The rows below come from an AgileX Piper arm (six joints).
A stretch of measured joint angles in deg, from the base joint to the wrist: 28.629, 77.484, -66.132, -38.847, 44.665, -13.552; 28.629, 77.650, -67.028, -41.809, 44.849, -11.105; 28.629, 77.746, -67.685, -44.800, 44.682, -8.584; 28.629, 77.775, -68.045, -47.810, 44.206, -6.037; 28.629, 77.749, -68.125, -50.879, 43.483, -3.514; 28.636, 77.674, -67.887, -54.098, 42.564, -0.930; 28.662, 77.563, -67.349, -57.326, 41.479, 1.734; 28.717, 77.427, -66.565, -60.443, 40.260, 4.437; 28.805, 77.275, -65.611, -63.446, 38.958, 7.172; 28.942, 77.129, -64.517, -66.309, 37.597, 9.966; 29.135, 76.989, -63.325, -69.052, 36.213, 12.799; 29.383, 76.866, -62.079, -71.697, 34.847, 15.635; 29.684, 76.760, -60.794, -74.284, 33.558, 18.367; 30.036, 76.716, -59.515, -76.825, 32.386, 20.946; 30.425, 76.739, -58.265, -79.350, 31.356, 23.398; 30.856, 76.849, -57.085, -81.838, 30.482, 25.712; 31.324, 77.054, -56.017, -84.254, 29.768, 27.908; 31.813, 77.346, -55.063, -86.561, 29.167, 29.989; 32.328, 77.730, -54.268, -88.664, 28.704, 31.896; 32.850, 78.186, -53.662, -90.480, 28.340, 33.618; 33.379, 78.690, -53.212, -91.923, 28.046, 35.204; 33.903, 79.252, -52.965, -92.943, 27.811, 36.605; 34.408, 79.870, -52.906, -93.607, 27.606, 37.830; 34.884, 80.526, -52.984, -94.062, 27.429, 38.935
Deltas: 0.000, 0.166, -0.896, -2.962, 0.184, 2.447; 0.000, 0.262, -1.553, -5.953, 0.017, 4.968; 0.000, 0.291, -1.913, -8.963, -0.459, 7.515; 0.000, 0.265, -1.993, -12.032, -1.182, 10.038; 0.007, 0.190, -1.755, -15.251, -2.101, 12.622; 0.033, 0.079, -1.217, -18.479, -3.186, 15.286; 0.088, -0.057, -0.433, -21.596, -4.405, 17.989; 0.176, -0.209, 0.521, -24.599, -5.707, 20.724; 0.313, -0.355, 1.615, -27.462, -7.068, 23.518; 0.506, -0.495, 2.807, -30.205, -8.452, 26.351; 0.754, -0.618, 4.053, -32.850, -9.818, 29.187; 1.055, -0.724, 5.338, -35.437, -11.107, 31.919; 1.407, -0.768, 6.617, -37.978, -12.279, 34.498; 1.796, -0.745, 7.867, -40.503, -13.309, 36.950; 2.227, -0.635, 9.047, -42.991, -14.183, 39.264; 2.695, -0.430, 10.115, -45.407, -14.897, 41.460; 3.184, -0.138, 11.069, -47.714, -15.498, 43.541; 3.699, 0.246, 11.864, -49.817, -15.961, 45.448; 4.221, 0.702, 12.470, -51.633, -16.325, 47.170; 4.750, 1.206, 12.920, -53.076, -16.619, 48.756; 5.274, 1.768, 13.167, -54.096, -16.854, 50.157; 5.779, 2.386, 13.226, -54.760, -17.059, 51.382; 6.255, 3.042, 13.148, -55.215, -17.236, 52.487
